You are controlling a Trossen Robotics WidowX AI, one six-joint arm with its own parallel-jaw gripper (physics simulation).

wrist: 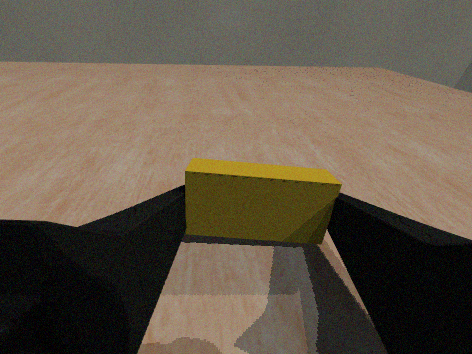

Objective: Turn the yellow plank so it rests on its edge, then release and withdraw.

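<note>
The yellow plank [257,207] is between the two black fingers of my gripper [256,195] in the wrist view, a little below the middle. Its broad face is toward the camera and upright, with a narrow bright yellow side on top, so it stands on edge in its orientation. My gripper is shut on the plank, one finger at each end. A thin dark shadow lies along the plank's lower edge, close to the table. Whether the lower edge touches the table I cannot tell for sure.
The light wood table top [200,115] stretches out behind the plank to a far edge, with a slanting edge at the far right. A grey wall [225,30] is beyond it. Shadows of the gripper fall on the table below the plank.
</note>
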